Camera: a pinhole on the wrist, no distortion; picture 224 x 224 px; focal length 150.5 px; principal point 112.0 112.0 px. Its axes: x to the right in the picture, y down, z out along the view. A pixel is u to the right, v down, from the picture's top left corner.
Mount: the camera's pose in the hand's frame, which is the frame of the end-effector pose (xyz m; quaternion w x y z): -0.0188 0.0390 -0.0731 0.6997 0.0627 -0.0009 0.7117
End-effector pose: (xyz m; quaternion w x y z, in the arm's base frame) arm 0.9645 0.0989 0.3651 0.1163 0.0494 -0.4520 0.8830
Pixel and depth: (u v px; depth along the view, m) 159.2 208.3 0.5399
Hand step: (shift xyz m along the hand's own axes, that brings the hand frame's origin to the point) -0.3176 0.1523 0.5077
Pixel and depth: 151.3 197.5 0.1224
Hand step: -0.0777 0.0585 0.0572
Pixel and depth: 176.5 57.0 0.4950
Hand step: 0.2022 0.2100 0.4216
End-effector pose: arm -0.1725 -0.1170 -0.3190 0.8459 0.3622 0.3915 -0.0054
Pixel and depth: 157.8 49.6 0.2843
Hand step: 0.1225 0.1023 0.2066
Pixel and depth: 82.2 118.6 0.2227
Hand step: -0.0084 -0.0249 0.1447
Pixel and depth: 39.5 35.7 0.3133
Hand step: 0.1689 -0.1359 0.2103
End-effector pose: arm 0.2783 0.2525 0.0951 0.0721 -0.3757 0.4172 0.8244
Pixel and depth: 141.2 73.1 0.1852
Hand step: 0.0447 0.0593 0.1098
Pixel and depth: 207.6 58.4 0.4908
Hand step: 0.1944 0.3094 0.4269
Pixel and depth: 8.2 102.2 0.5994
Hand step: 0.0782 -0.4252 0.4808
